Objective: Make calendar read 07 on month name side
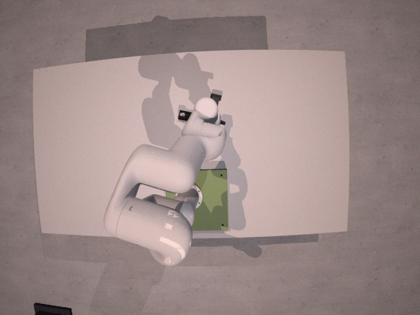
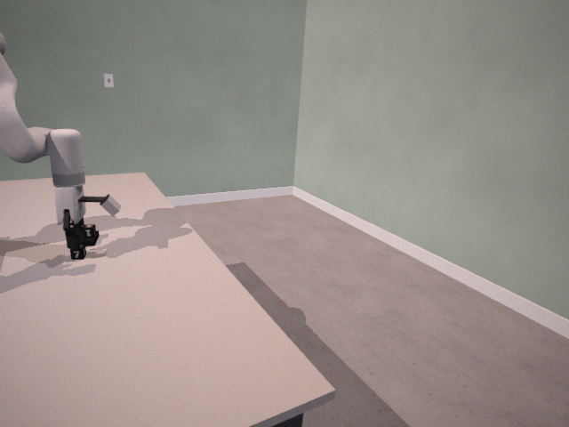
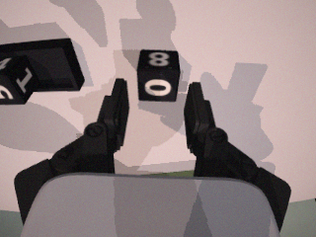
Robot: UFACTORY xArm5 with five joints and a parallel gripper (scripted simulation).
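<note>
Right now my hand is 4 cm above the black cube. From my hand the other things lie so: black calendar tray (3 cm ahead, 11 cm to the left, 5 cm below).
</note>
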